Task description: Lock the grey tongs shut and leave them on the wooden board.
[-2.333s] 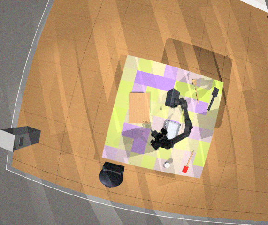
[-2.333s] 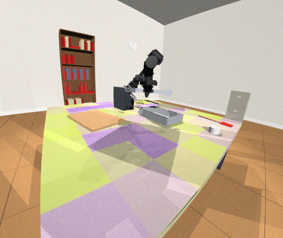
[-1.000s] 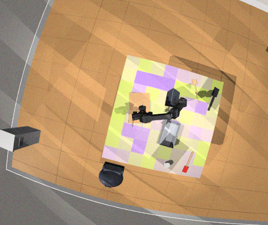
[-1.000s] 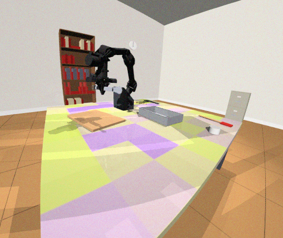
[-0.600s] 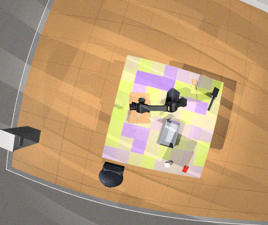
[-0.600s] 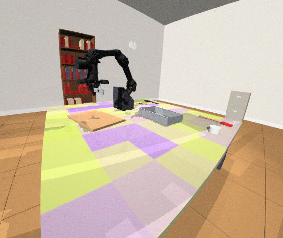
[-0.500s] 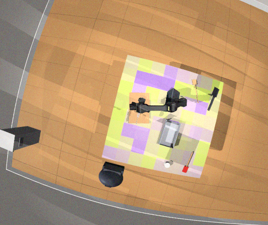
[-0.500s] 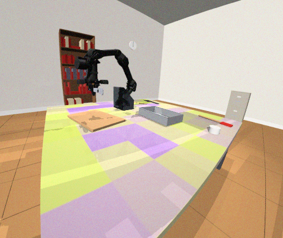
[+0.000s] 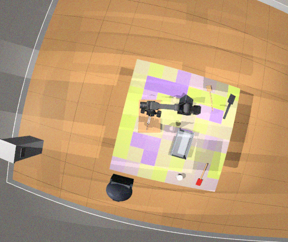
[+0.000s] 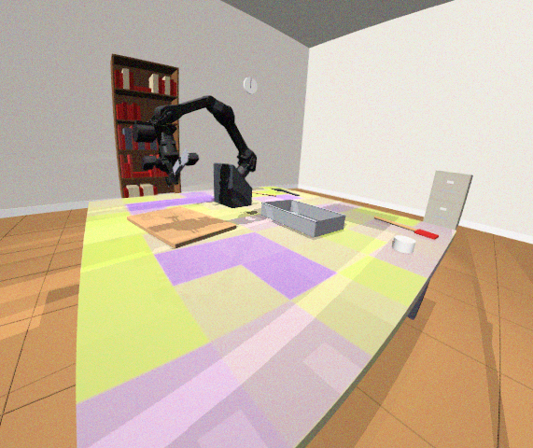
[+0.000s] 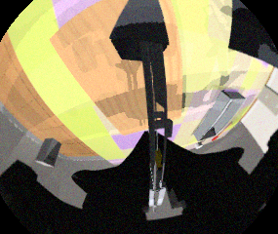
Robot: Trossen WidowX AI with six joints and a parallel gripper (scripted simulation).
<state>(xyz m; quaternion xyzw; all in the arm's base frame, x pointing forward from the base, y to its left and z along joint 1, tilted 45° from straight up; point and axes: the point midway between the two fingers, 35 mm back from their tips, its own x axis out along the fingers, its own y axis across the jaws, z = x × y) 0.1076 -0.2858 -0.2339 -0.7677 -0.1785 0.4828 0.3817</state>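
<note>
Right now my gripper tip is 1 cm past the wooden board and 14 cm above it. Also, from my gripper tip: red spatula: 61 cm ahead, 71 cm to the left, 14 cm below; white cup: 63 cm ahead, 44 cm to the left, 13 cm below; roasting tin: 24 cm ahead, 40 cm to the left, 12 cm below.
</note>
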